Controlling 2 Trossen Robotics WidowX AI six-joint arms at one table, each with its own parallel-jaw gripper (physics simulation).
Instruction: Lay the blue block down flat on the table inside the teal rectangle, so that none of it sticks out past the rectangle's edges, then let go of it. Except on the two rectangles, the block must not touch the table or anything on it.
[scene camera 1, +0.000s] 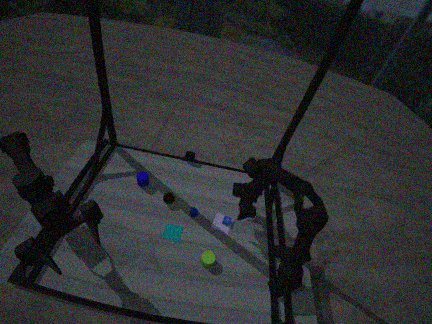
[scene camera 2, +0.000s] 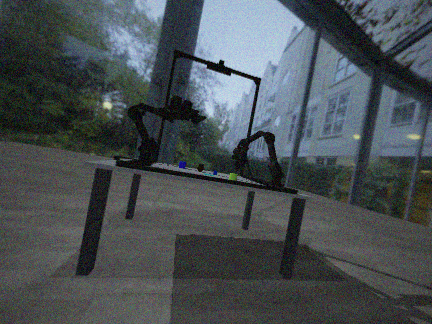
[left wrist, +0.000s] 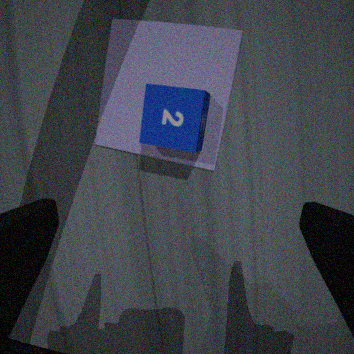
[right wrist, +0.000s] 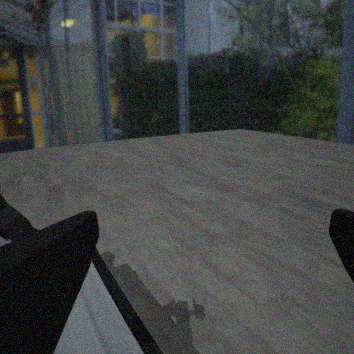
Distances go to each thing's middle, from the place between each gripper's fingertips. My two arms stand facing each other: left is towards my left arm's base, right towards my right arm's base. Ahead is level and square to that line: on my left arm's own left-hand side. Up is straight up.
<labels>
Now: left hand 3 cm short of the lilac rectangle (left wrist: 193, 56), 5 cm to the left of it and 7 cm above it.
Now: the lilac rectangle 380 mm behind my right hand, 340 mm below it and 310 mm to the left of it.
</labels>
